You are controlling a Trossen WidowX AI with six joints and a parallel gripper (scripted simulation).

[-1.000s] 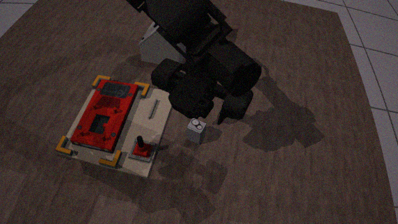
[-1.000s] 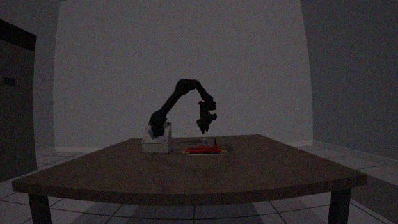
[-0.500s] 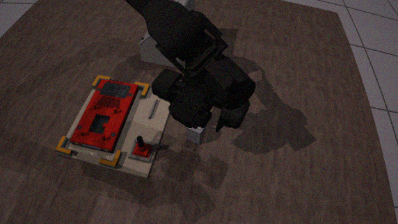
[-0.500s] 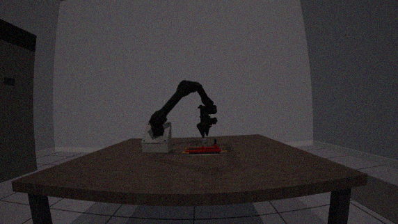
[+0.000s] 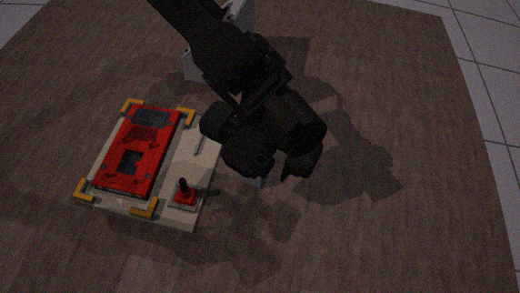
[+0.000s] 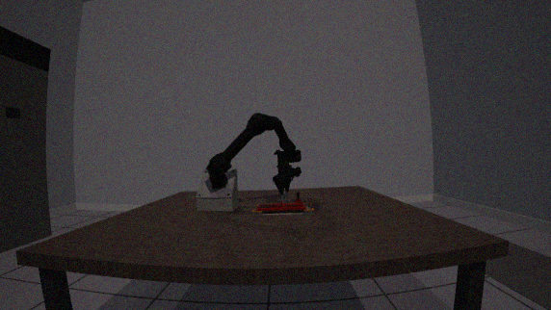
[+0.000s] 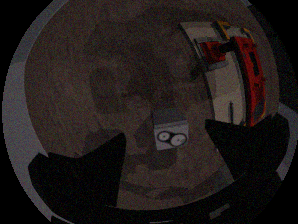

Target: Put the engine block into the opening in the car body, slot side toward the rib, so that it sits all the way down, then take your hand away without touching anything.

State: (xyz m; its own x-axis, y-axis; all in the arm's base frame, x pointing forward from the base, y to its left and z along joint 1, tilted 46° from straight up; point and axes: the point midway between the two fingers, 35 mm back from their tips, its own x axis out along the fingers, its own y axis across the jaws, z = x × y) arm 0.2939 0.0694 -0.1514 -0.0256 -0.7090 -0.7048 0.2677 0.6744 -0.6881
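Right now the grey engine block is 20 mm below my gripper tip and 10 mm to the right of it. The rest, counted from my gripper tip: black upright peg: 110 mm to the right, 60 mm ahead, 10 mm below.
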